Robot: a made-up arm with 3 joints. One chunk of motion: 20 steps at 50 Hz.
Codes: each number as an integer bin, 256 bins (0 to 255) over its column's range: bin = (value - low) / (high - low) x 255, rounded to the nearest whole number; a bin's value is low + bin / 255 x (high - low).
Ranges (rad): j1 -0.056..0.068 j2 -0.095..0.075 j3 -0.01..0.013
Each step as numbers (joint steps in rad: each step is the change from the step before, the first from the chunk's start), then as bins.
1 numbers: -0.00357 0.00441 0.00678
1 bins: 108 149 186
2 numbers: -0.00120 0.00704 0.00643
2 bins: 113 153 182
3 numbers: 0.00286 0.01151 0.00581
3 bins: 121 160 175
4 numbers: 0.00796 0.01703 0.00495
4 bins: 132 168 166
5 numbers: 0.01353 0.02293 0.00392
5 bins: 143 177 154
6 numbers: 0.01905 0.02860 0.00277
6 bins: 154 185 142
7 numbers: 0.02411 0.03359 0.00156
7 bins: 165 193 128
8 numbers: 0.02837 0.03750 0.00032
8 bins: 174 199 114
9 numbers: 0.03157 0.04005 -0.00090
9 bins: 180 203 101
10 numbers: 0.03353 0.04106 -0.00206
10 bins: 184 204 88
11 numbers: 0.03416 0.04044 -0.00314
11 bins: 185 203 76
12 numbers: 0.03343 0.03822 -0.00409
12 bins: 184 200 66
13 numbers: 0.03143 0.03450 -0.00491
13 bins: 180 194 56
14 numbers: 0.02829 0.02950 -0.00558
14 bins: 173 187 49
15 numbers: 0.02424 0.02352 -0.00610
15 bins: 165 178 43
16 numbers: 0.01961 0.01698 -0.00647
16 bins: 155 168 39
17 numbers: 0.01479 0.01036 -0.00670
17 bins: 146 158 37
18 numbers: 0.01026 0.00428 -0.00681
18 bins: 136 149 35
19 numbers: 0.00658 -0.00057 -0.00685
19 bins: 129 142 35
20 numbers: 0.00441 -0.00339 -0.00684
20 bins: 124 137 35
